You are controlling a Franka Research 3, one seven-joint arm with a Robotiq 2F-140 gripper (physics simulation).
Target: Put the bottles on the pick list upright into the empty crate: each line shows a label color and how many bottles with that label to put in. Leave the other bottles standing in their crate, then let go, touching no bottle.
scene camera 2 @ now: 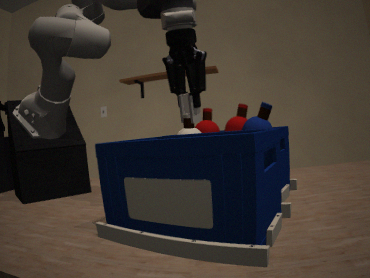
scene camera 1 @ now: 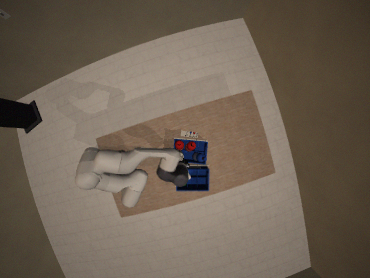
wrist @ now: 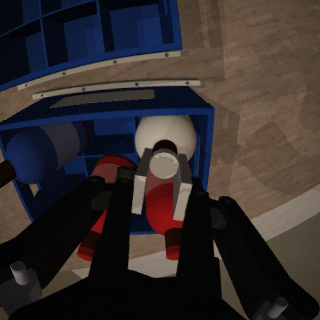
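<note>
My gripper (scene camera 2: 189,113) (wrist: 162,164) is shut on the white bottle (scene camera 2: 189,131) (wrist: 164,129) at its neck. That bottle is upright inside the bottle crate (scene camera 1: 206,150) (wrist: 100,116), low in the compartment at its right end in the wrist view, beside the wall facing the empty crate. Its base is hidden. One red bottle (scene camera 1: 179,145) (wrist: 162,207) and another red bottle (scene camera 1: 191,146) (wrist: 112,169) stand beyond it. A blue bottle (scene camera 1: 199,157) (scene camera 2: 256,124) (wrist: 32,157) stands at the other end. The empty crate (scene camera 1: 208,180) (scene camera 2: 150,156) shows several vacant compartments.
The pick list (scene camera 1: 189,133) lies beyond the bottle crate; its marks are too small to read. Pale strips (scene camera 2: 185,244) (wrist: 115,62) edge the crates, with a narrow gap between the two crates. A wall shelf (scene camera 2: 145,77) is in the background.
</note>
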